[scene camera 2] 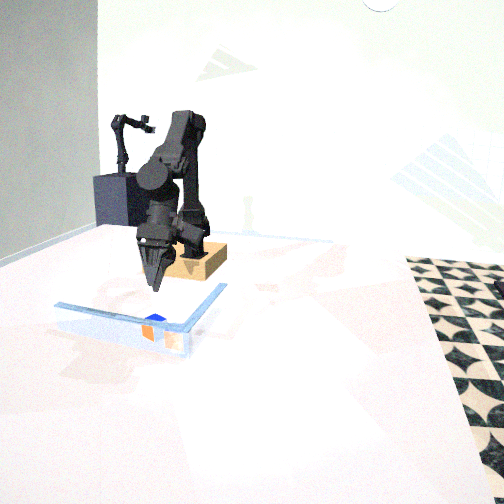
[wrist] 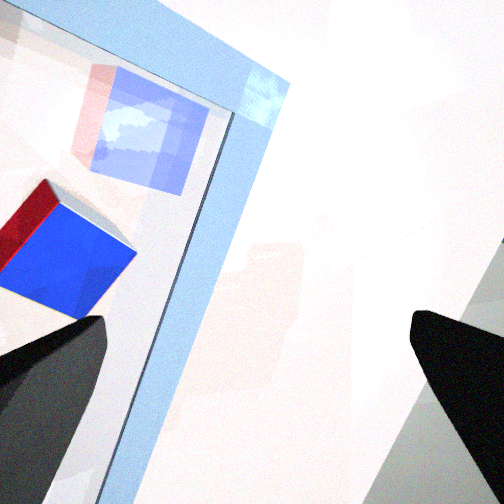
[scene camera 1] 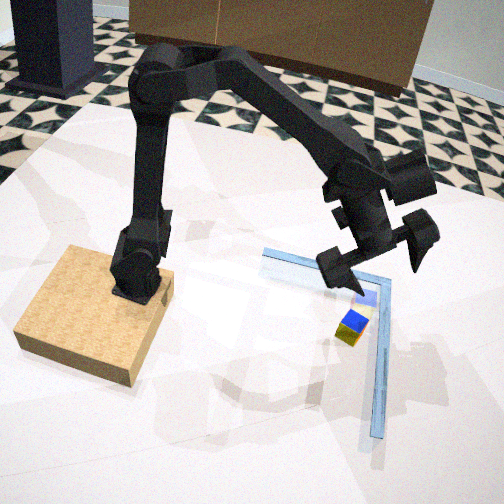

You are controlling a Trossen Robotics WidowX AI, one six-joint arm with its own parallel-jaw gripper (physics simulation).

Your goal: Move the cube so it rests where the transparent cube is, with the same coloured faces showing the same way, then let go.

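The cube (scene camera 1: 352, 325) lies on the white table inside the corner of a light-blue L-shaped rail (scene camera 1: 378, 330). It shows a blue top, a yellow side and a white side in scene camera 1; the wrist view shows it with blue and red faces (wrist: 62, 252). The transparent cube (wrist: 150, 130) sits just beyond it, tight in the rail's corner, also faintly seen in scene camera 1 (scene camera 1: 366, 299). My gripper (scene camera 1: 385, 262) is open and empty, hovering above the rail corner, a little above and beside the cube. In scene camera 2 the gripper (scene camera 2: 152, 275) hangs above the cube (scene camera 2: 151, 325).
The arm stands on a wooden block (scene camera 1: 92, 312) at the left. The rail's long arm (scene camera 1: 380, 385) runs toward the front. A dark pedestal (scene camera 1: 52, 40) and a wooden cabinet (scene camera 1: 280, 35) stand on the checkered floor beyond the table.
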